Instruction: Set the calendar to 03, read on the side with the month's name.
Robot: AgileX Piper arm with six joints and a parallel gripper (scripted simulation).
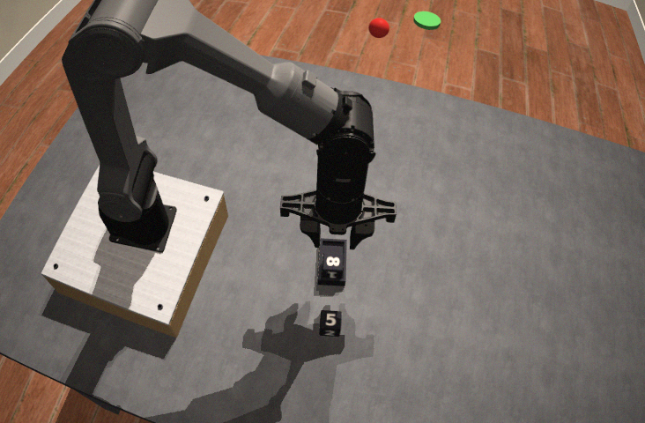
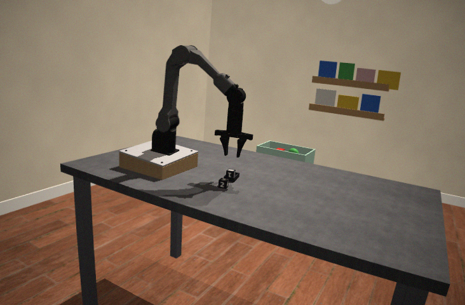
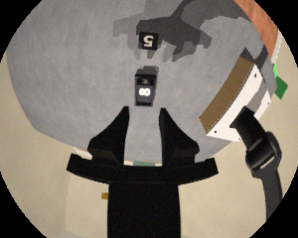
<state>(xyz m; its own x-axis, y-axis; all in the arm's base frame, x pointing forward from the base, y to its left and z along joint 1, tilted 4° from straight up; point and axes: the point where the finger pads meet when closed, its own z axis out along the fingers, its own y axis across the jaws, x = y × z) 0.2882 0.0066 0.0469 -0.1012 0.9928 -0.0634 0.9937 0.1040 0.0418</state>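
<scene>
My gripper is now 9 cm above the dark tray and 2 cm to the right of it. Also, from my hand: black cube (9 cm to the right, 9 cm below, 1 cm ahead).
</scene>
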